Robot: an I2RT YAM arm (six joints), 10 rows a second.
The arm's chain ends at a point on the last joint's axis. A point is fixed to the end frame.
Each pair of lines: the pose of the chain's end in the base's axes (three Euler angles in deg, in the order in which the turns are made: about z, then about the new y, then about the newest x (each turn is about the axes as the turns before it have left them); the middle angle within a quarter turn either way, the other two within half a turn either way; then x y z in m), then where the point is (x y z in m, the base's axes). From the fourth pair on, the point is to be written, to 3 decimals.
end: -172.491 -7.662 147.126 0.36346 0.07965 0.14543
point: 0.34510 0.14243 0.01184
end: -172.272 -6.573 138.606 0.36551 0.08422 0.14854
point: 0.34811 0.16636 0.02576
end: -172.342 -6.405 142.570 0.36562 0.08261 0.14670
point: 0.34923 0.15614 0.01845
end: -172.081 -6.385 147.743 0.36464 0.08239 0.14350
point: 0.349 0.144 0.009
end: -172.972 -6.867 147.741 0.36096 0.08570 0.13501
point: 0.345 0.147 0.001
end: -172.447 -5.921 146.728 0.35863 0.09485 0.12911
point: 0.344 0.159 -0.004
